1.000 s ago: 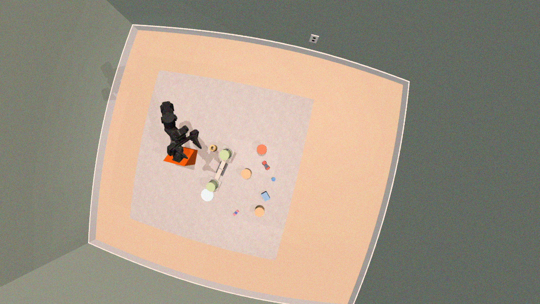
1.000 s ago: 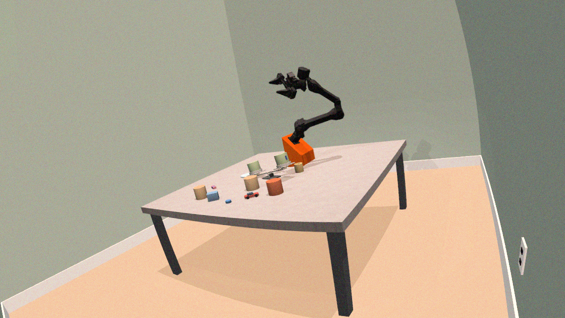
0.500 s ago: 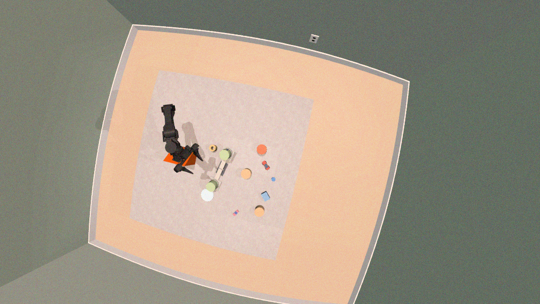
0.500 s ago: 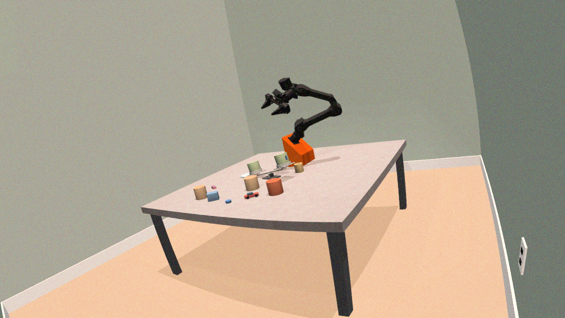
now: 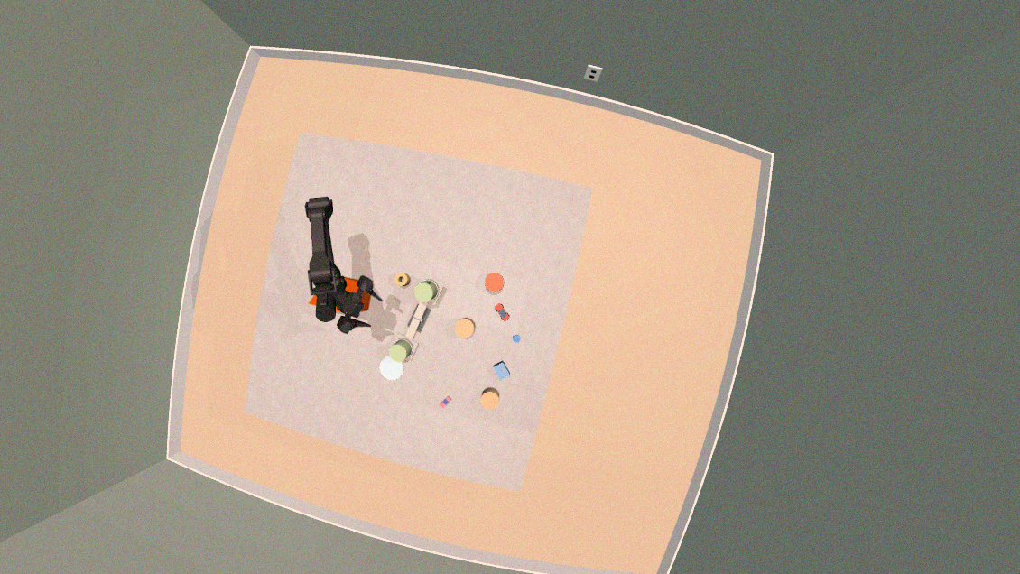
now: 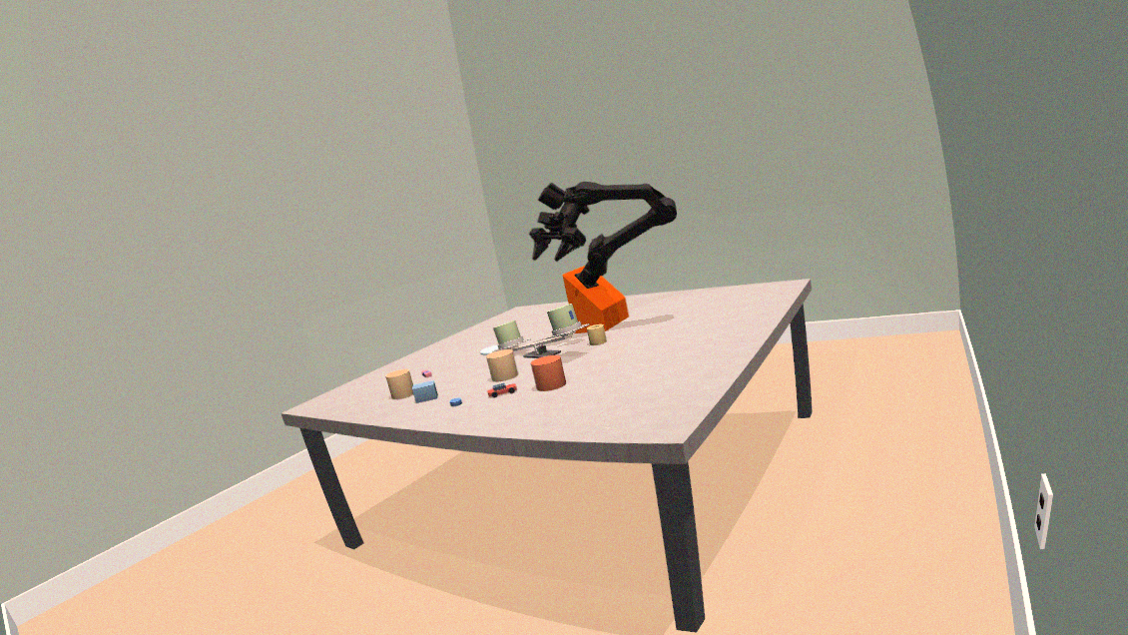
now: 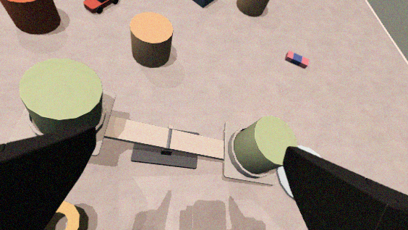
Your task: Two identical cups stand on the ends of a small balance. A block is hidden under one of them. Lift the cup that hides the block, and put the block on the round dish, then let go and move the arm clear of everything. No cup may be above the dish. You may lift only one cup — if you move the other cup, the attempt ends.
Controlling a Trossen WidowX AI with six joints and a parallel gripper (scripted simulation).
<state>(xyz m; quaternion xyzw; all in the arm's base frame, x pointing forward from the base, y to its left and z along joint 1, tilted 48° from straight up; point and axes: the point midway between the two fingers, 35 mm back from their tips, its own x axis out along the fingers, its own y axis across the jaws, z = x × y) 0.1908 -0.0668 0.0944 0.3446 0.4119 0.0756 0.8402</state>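
The green block lies 210 mm below my gripper tip, 140 mm to the right of it and 60 mm ahead of it. Round my gripper tip: yellow ring: 230 mm below, 120 mm to the left, 10 mm behind; then white round dish: 250 mm below, 240 mm to the right, 30 mm ahead; then red cylinder: 350 mm ahead, 220 mm to the left, 220 mm below.
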